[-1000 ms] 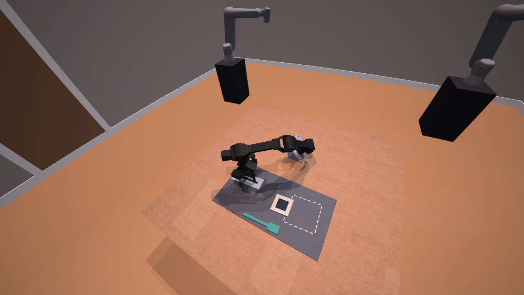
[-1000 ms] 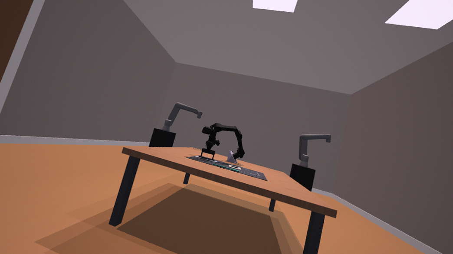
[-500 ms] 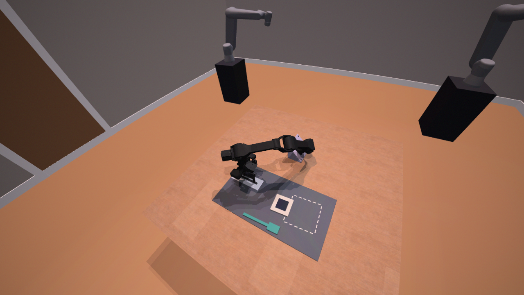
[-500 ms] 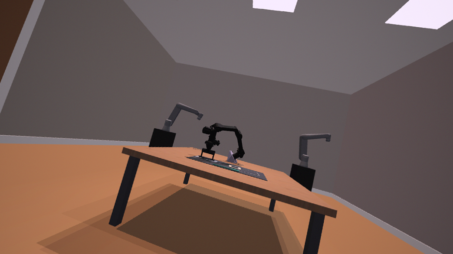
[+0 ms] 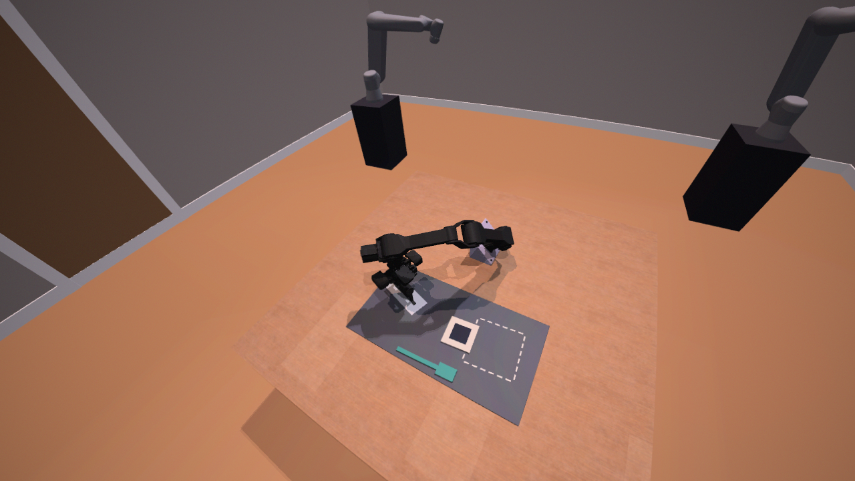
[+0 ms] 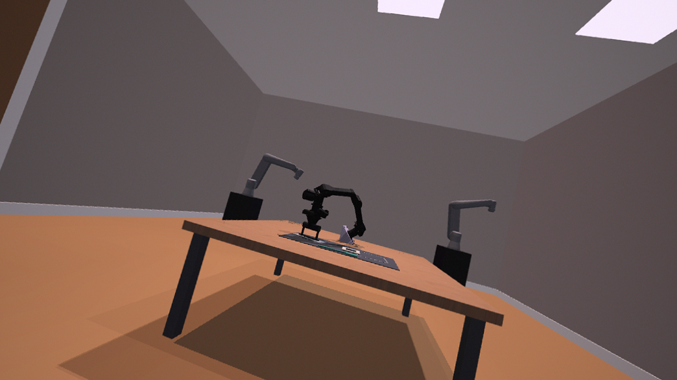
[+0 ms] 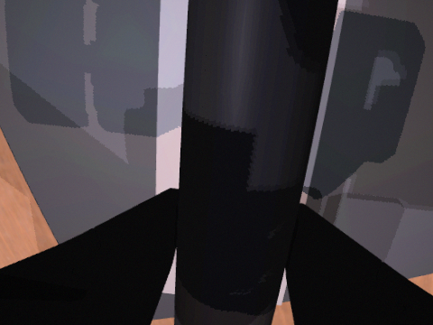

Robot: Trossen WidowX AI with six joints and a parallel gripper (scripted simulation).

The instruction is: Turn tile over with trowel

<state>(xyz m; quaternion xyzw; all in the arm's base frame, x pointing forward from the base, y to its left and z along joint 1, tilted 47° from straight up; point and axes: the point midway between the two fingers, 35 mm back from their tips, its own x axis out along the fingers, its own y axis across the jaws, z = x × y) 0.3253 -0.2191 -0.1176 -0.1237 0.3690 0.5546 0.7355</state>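
The mat is 21 cm to the left of my gripper tip, 8 cm below it and 7 cm ahead of it. From my gripper tip the other things lie so: teal trowel 22 cm to the left, 21 cm ahead, 6 cm below; then tile 27 cm to the left, 7 cm ahead, 6 cm below.
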